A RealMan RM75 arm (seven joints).
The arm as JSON. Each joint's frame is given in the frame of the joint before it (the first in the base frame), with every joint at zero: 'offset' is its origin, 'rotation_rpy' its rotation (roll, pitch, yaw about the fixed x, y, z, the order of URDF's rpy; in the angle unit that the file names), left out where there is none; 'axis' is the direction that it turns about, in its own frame. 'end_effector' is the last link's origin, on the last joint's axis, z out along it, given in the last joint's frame.
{
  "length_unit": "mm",
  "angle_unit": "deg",
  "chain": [
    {
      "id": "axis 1",
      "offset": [
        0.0,
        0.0,
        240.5
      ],
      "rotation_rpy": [
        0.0,
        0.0,
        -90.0
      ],
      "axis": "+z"
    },
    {
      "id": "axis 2",
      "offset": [
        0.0,
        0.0,
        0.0
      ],
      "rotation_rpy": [
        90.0,
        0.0,
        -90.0
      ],
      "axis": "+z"
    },
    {
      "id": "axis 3",
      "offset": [
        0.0,
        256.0,
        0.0
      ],
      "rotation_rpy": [
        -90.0,
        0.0,
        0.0
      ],
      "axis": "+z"
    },
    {
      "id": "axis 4",
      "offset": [
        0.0,
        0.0,
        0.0
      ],
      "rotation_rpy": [
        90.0,
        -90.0,
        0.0
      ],
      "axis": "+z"
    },
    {
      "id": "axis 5",
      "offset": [
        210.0,
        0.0,
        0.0
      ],
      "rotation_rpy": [
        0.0,
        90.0,
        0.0
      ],
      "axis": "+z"
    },
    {
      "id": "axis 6",
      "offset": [
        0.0,
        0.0,
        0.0
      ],
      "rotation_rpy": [
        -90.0,
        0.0,
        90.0
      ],
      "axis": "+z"
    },
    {
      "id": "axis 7",
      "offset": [
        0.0,
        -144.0,
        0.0
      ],
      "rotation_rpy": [
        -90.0,
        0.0,
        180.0
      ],
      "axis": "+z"
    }
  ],
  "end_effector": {
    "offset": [
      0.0,
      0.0,
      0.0
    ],
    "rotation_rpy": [
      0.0,
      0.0,
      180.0
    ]
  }
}
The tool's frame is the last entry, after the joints.
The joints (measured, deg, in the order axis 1, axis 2, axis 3, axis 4, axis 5, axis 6, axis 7), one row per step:
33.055 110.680 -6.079 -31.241 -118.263 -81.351 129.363
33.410 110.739 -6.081 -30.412 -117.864 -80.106 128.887
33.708 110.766 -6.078 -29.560 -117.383 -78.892 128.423
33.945 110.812 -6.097 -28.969 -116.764 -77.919 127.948
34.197 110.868 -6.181 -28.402 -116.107 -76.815 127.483
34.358 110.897 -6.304 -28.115 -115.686 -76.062 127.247
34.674 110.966 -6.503 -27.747 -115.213 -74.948 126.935
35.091 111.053 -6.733 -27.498 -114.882 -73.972 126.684
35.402 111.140 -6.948 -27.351 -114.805 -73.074 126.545
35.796 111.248 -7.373 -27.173 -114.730 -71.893 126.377
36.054 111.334 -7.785 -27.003 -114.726 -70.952 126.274
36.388 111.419 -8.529 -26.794 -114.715 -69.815 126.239
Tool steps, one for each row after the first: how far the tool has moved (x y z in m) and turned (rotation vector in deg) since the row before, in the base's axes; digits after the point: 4 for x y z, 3 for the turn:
-0.0003 0.0033 -0.0023 0.494 0.116 -0.432
0.0000 0.0029 -0.0021 0.529 0.176 -0.478
-0.0003 0.0025 -0.0011 0.645 0.129 -0.298
-0.0002 0.0028 -0.0011 0.669 0.068 -0.386
-0.0001 0.0019 -0.0004 0.418 -0.023 -0.294
-0.0005 0.0030 -0.0010 0.486 -0.125 -0.391
-0.0014 0.0034 -0.0010 0.332 -0.207 -0.202
-0.0006 0.0025 -0.0011 0.145 -0.314 -0.318
-0.0009 0.0032 -0.0017 0.071 -0.516 -0.389
-0.0004 0.0022 -0.0018 -0.065 -0.444 -0.361
-0.0008 0.0028 -0.0025 -0.266 -0.613 -0.361

